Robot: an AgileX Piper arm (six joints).
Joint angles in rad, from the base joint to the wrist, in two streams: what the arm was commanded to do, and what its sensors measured. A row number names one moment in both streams.
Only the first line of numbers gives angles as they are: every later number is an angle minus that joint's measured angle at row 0.
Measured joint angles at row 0: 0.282 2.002 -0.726 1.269 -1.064 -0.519
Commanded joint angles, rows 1 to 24: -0.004 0.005 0.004 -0.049 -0.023 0.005; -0.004 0.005 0.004 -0.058 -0.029 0.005; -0.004 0.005 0.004 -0.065 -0.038 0.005; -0.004 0.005 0.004 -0.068 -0.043 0.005; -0.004 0.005 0.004 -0.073 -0.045 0.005; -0.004 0.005 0.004 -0.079 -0.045 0.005; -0.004 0.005 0.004 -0.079 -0.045 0.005; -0.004 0.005 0.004 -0.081 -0.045 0.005; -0.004 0.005 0.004 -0.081 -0.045 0.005; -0.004 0.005 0.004 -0.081 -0.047 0.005; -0.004 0.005 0.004 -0.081 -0.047 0.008; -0.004 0.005 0.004 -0.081 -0.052 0.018; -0.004 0.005 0.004 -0.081 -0.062 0.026; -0.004 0.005 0.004 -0.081 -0.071 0.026; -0.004 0.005 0.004 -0.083 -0.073 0.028; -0.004 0.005 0.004 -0.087 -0.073 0.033; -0.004 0.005 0.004 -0.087 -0.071 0.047; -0.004 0.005 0.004 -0.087 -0.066 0.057; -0.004 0.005 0.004 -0.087 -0.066 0.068; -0.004 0.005 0.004 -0.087 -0.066 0.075; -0.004 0.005 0.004 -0.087 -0.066 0.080; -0.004 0.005 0.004 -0.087 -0.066 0.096; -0.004 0.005 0.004 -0.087 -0.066 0.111; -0.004 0.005 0.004 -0.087 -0.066 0.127
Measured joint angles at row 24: 0.000 0.008 0.000 -0.083 -0.063 0.075
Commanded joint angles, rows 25 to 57: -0.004 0.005 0.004 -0.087 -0.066 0.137; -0.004 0.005 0.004 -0.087 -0.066 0.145; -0.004 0.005 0.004 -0.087 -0.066 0.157; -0.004 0.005 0.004 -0.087 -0.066 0.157; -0.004 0.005 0.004 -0.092 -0.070 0.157; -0.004 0.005 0.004 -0.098 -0.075 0.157; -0.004 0.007 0.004 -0.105 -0.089 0.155; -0.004 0.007 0.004 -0.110 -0.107 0.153; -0.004 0.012 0.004 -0.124 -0.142 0.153; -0.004 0.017 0.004 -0.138 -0.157 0.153; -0.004 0.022 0.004 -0.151 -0.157 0.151; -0.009 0.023 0.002 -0.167 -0.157 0.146; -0.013 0.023 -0.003 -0.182 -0.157 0.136; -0.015 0.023 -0.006 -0.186 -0.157 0.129; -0.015 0.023 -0.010 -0.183 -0.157 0.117; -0.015 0.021 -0.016 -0.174 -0.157 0.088; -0.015 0.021 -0.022 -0.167 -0.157 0.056; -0.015 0.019 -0.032 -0.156 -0.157 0.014; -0.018 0.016 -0.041 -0.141 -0.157 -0.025; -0.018 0.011 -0.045 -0.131 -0.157 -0.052; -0.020 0.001 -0.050 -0.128 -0.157 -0.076; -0.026 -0.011 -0.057 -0.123 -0.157 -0.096; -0.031 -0.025 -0.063 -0.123 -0.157 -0.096; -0.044 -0.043 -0.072 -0.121 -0.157 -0.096; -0.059 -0.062 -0.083 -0.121 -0.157 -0.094; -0.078 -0.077 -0.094 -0.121 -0.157 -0.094; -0.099 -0.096 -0.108 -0.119 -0.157 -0.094; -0.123 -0.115 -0.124 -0.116 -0.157 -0.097; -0.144 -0.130 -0.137 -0.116 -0.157 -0.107; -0.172 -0.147 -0.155 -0.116 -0.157 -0.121; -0.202 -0.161 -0.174 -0.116 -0.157 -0.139; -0.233 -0.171 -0.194 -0.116 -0.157 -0.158; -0.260 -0.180 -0.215 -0.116 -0.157 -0.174
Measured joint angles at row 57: -0.160 -0.122 -0.148 -0.120 -0.107 -0.113
